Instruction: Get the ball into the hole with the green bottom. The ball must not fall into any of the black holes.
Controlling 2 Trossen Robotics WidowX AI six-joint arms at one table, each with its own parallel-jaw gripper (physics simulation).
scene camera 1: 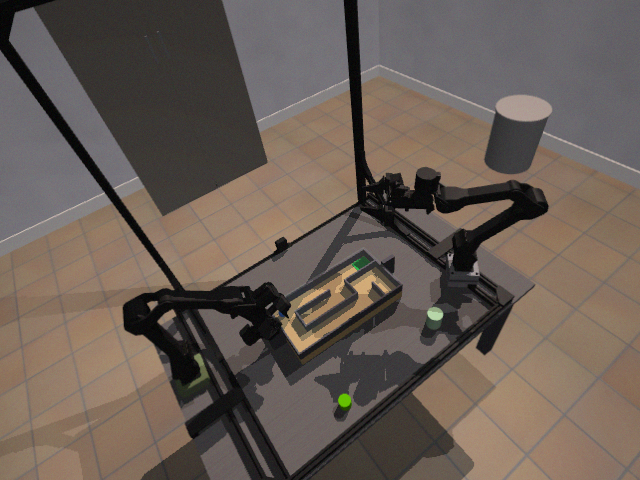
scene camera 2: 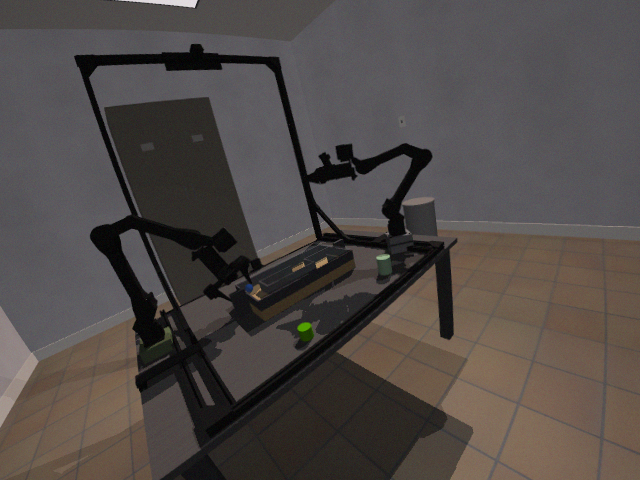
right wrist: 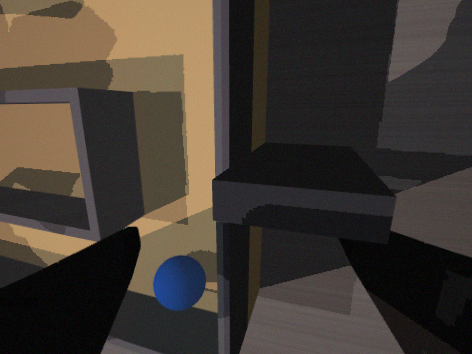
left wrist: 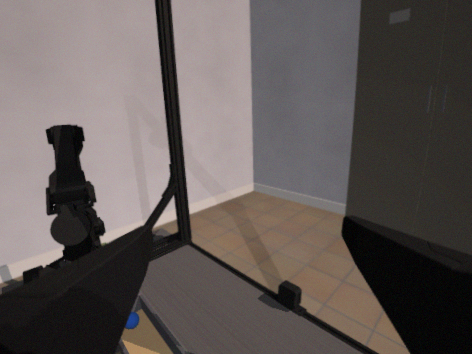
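Observation:
A blue ball [scene camera 1: 282, 313] [scene camera 2: 249, 287] [left wrist: 132, 320] [right wrist: 180, 283] sits inside the maze box [scene camera 1: 356, 321] [scene camera 2: 305, 290] [right wrist: 222, 100], in its far left corner in scene camera 1. The green-bottomed hole [scene camera 1: 360, 263] is at the box's opposite end. I cannot make out any black holes. My right gripper [scene camera 1: 281, 322] [scene camera 2: 241, 292] [right wrist: 240, 231] is open at the ball's end. In the right wrist view the box's end handle [right wrist: 305, 207] lies between its fingers, and the ball is beside the left-hand finger. My left gripper [scene camera 1: 367, 191] [scene camera 2: 308, 178] [left wrist: 248, 230] is open and empty, high beyond the table's right corner.
A second handle [scene camera 1: 388, 263] sticks out at the box's far end. A bright green cylinder [scene camera 1: 344, 400] [scene camera 2: 305, 331] and a pale green cylinder [scene camera 1: 434, 317] [scene camera 2: 384, 264] stand near the table's front edge. A small black block [scene camera 1: 280, 243] [left wrist: 289, 295] is at the back edge.

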